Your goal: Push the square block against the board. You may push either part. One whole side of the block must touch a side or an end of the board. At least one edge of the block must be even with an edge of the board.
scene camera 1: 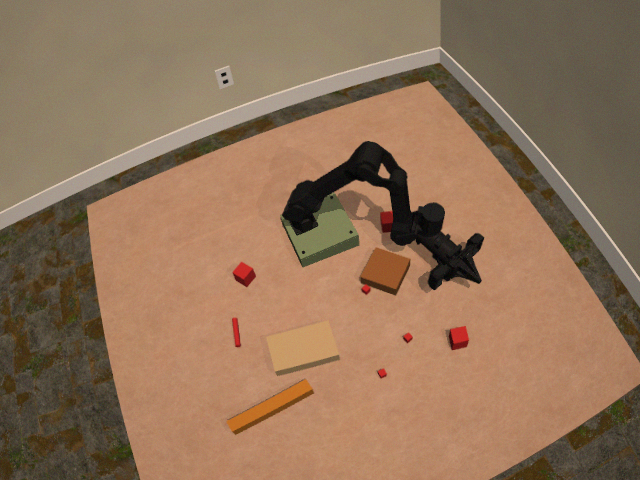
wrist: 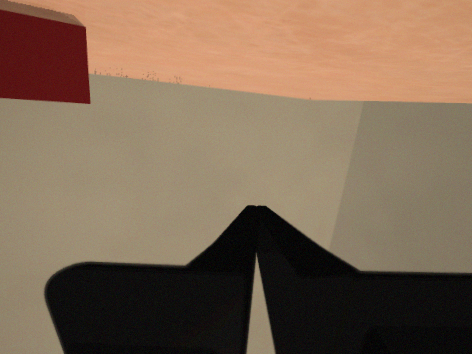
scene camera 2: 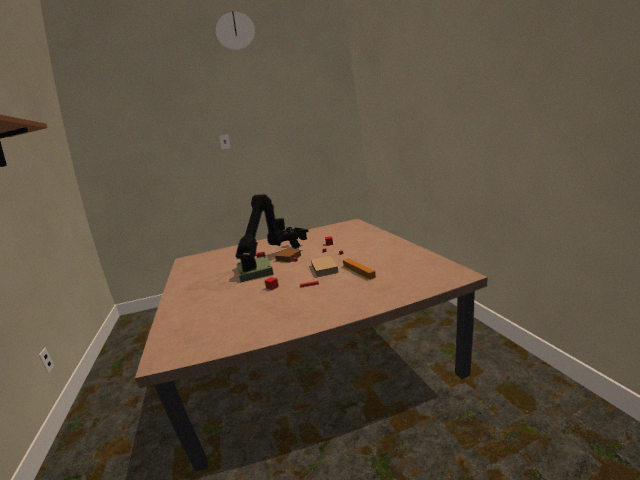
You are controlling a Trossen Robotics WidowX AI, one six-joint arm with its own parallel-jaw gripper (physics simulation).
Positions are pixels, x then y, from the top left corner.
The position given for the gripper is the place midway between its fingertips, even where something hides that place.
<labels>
The gripper [scene camera 1: 480,282] is shut, with nothing in its grasp. Also in view: a brown square block [scene camera 1: 385,271]. An orange board [scene camera 1: 300,391] sits on the table.
</labels>
